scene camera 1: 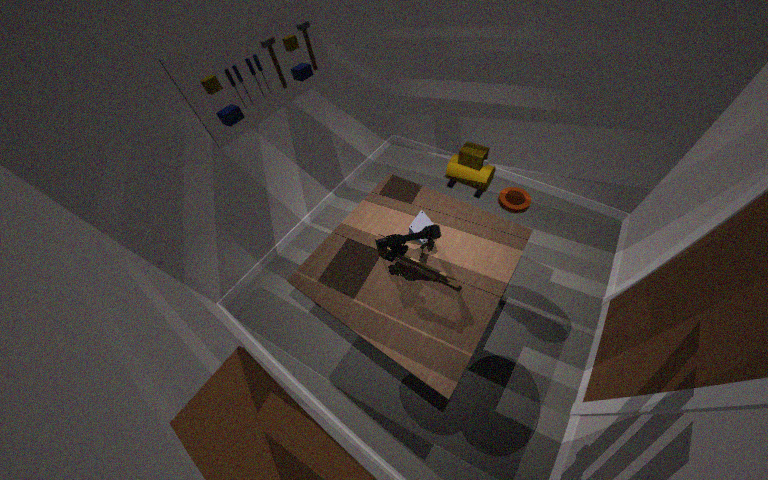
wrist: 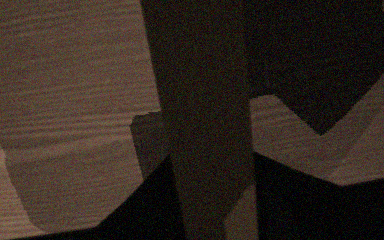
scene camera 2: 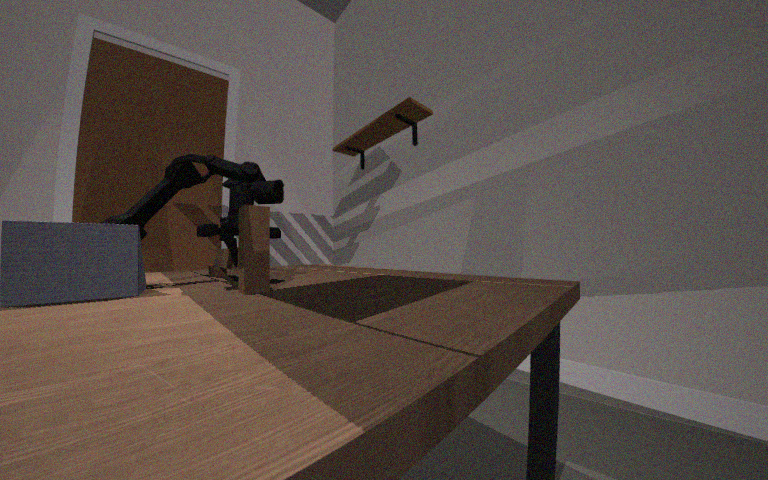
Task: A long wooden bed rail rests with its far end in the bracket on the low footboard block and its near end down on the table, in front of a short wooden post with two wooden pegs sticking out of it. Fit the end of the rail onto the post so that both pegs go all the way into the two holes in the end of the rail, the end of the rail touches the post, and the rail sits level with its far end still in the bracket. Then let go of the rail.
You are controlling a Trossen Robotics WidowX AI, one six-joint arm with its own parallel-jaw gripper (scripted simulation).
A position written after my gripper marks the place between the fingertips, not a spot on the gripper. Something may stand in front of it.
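Note:
My own gripper [scene camera 2: 240,266] [wrist: 203,156] is visible to me, both in scene camera 2 and in the wrist view.

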